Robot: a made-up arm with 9 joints. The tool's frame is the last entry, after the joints. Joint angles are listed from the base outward.
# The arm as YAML. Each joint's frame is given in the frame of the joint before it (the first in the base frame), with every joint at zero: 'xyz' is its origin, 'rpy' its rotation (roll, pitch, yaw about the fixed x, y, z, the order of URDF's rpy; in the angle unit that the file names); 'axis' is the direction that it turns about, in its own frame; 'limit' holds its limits. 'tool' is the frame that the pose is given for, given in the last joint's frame.
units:
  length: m
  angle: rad
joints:
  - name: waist
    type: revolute
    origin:
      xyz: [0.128, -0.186, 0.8]
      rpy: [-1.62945, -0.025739, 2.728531]
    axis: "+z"
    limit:
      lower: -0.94
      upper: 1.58
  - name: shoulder
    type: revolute
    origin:
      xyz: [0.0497, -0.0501, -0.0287]
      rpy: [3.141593, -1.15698, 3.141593]
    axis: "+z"
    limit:
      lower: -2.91
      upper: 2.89
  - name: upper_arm
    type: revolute
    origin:
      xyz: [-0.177, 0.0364, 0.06]
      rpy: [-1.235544, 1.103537, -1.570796]
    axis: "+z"
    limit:
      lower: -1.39
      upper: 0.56
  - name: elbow
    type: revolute
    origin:
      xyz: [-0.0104, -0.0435, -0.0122]
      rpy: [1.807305, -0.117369, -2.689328]
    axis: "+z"
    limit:
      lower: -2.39
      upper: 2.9
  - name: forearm
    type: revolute
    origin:
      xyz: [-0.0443, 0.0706, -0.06]
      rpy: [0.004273, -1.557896, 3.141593]
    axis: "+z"
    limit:
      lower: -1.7
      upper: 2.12
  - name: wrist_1
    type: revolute
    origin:
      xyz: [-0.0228, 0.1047, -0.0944]
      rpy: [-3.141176, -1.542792, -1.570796]
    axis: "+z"
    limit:
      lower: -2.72
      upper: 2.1
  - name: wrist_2
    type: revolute
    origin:
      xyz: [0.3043, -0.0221, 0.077]
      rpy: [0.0, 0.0, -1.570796]
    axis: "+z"
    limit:
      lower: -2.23
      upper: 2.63
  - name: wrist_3
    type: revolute
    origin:
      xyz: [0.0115, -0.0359, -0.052]
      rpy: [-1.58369, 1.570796, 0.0]
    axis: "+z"
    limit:
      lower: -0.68
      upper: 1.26
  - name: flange
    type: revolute
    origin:
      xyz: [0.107, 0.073, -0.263]
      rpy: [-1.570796, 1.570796, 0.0]
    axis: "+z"
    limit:
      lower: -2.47
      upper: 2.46
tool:
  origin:
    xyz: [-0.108, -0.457, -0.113]
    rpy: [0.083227, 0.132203, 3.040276]
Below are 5 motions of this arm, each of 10 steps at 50 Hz.
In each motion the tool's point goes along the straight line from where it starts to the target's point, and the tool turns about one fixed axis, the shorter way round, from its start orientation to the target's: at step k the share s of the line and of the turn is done. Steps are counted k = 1, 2, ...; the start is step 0. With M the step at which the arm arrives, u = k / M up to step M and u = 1 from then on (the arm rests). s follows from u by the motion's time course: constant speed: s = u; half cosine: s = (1 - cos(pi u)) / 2; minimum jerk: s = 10 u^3 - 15 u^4 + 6 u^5.
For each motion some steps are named. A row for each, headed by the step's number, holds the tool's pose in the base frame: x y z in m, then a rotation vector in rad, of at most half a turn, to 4 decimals.
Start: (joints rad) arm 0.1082 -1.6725 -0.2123 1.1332 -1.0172 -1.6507 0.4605 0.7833 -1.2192
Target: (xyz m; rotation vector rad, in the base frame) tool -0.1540 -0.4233 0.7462 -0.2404 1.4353 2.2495
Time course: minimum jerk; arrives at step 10
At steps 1, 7, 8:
1: -0.1669 -0.4275 0.7407 -0.2209 1.4211 2.1442
7: -0.1561 -0.4240 0.7453 -0.2372 1.4331 2.2321
8: -0.1548 -0.4235 0.7459 -0.2392 1.4345 2.2433

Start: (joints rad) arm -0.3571 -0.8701 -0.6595 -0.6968 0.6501 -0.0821 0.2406 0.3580 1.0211
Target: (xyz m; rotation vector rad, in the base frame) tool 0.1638 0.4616 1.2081 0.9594 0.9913 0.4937
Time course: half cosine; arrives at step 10
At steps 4, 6, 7, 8, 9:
4: 0.0736 0.4548 1.1890 0.8632 0.9336 0.6251
6: 0.1162 0.4580 1.1980 0.9090 0.9613 0.5636
7: 0.1354 0.4595 1.2021 0.9294 0.9735 0.5355
8: 0.1506 0.4606 1.2053 0.9456 0.9831 0.5131
9: 0.1604 0.4613 1.2074 0.9559 0.9892 0.4987

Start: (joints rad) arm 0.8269 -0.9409 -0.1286 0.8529 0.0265 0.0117 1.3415 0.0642 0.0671
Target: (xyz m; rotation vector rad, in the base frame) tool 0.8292 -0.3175 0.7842 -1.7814 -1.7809 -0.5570
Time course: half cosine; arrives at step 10
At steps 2, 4, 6, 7, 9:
2: 0.8608 -0.1590 0.8349 -1.5999 -2.0408 -0.4379
4: 0.8521 -0.2028 0.8209 -1.6529 -1.9710 -0.4718
6: 0.8413 -0.2570 0.8036 -1.7154 -1.8825 -0.5127
7: 0.8364 -0.2814 0.7958 -1.7425 -1.8418 -0.5307
9: 0.8301 -0.3132 0.7856 -1.7769 -1.7882 -0.5539

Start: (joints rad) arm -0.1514 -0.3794 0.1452 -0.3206 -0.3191 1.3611 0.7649 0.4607 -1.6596
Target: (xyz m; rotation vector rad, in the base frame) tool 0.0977 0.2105 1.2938 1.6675 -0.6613 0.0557
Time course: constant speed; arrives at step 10
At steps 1, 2, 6, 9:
1: 0.0486 0.2704 1.2442 1.5173 -0.6807 0.1460
2: 0.0540 0.2638 1.2497 1.5341 -0.6787 0.1361
6: 0.0759 0.2371 1.2717 1.6010 -0.6704 0.0963
9: 0.0922 0.2172 1.2883 1.6509 -0.6637 0.0659

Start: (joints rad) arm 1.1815 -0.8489 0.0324 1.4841 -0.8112 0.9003 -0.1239 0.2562 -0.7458
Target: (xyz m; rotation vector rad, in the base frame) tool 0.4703 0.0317 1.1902 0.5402 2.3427 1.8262
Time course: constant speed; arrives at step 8
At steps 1, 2, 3, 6, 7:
1: 0.4806 0.0114 1.1930 0.5880 2.3088 1.8595
2: 0.4791 0.0143 1.1926 0.5812 2.3137 1.8548
3: 0.4776 0.0172 1.1922 0.5744 2.3186 1.8500
6: 0.4732 0.0259 1.1910 0.5539 2.3331 1.8358
7: 0.4718 0.0288 1.1906 0.5470 2.3379 1.8310

